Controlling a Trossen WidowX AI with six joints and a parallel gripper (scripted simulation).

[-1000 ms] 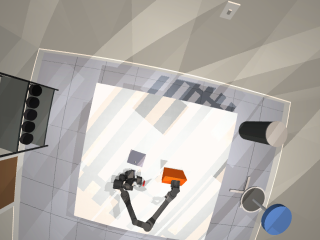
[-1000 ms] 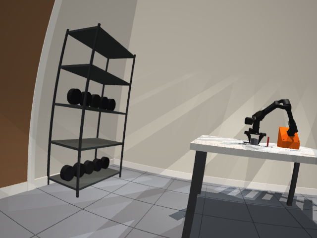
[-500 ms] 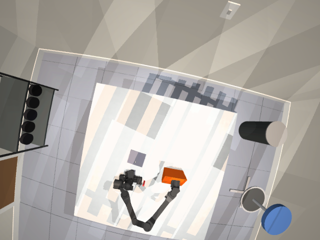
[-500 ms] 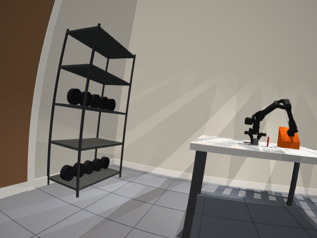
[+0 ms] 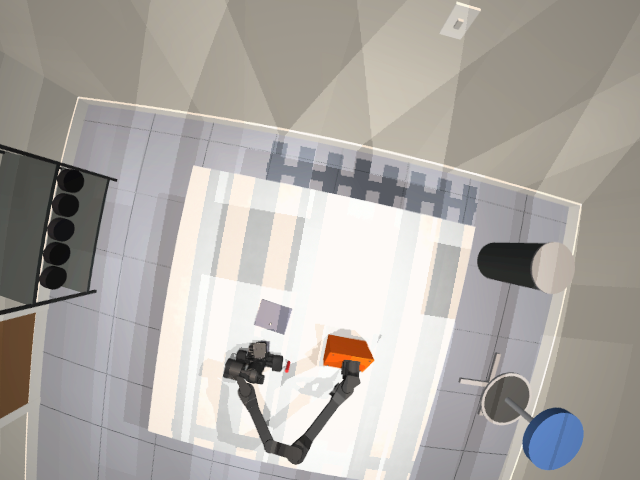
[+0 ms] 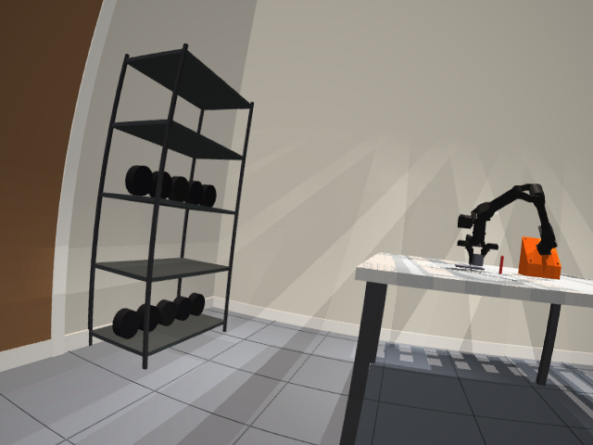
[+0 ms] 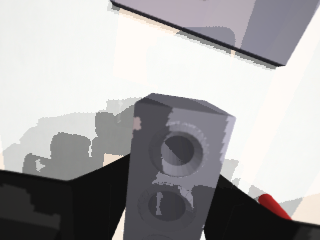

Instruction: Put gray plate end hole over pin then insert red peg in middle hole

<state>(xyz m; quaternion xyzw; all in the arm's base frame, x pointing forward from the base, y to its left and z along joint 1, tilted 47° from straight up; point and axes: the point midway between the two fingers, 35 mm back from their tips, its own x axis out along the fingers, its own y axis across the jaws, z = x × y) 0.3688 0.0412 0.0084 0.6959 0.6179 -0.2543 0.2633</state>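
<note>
Now: the darker base 20 mm behind my gripper tip, 140 mm to the right of it and 20 mm below it. From my gripper tip the other things lie so: red peg (110 mm behind, 50 mm to the left, 10 mm above); then gray plate (30 mm above).
</note>
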